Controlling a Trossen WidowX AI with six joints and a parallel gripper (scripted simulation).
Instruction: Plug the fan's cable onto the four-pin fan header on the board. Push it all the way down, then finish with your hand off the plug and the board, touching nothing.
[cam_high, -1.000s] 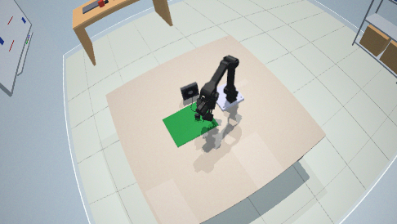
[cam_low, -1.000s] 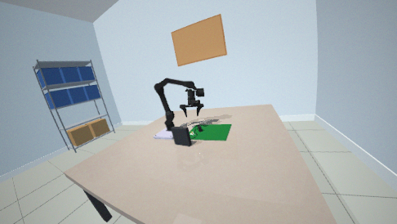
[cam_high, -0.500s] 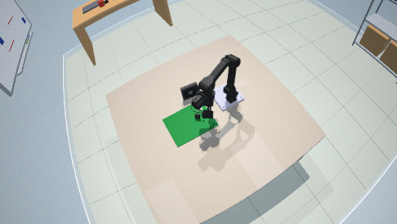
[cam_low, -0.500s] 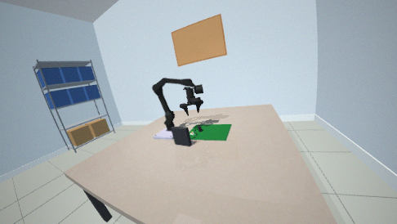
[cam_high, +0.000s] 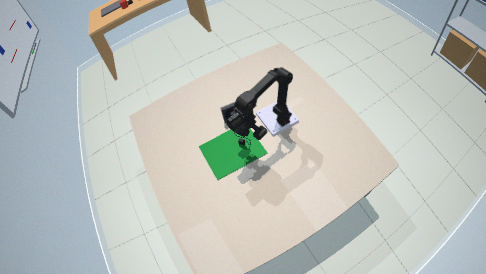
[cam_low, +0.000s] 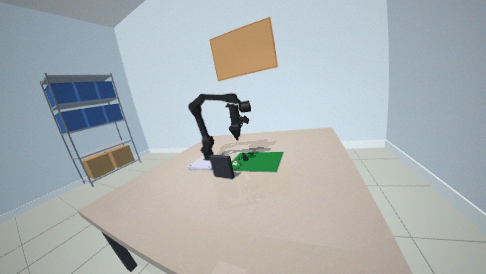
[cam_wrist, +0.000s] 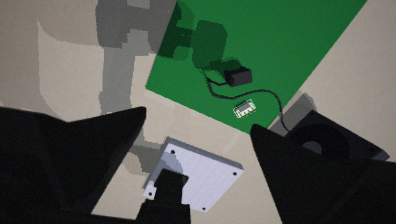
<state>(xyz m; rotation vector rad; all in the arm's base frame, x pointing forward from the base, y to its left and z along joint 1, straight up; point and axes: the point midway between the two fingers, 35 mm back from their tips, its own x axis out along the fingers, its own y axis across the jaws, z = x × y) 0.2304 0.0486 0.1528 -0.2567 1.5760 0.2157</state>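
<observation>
Right now the black plug is 40 mm ahead of my gripper tip, 50 mm to the right of it and 110 mm below it. Also, from my gripper tip: fan header: 100 mm to the right, 130 mm below; then black fan: 230 mm to the right, 70 mm below; then green board: 100 mm ahead, 50 mm to the right, 150 mm below.
</observation>
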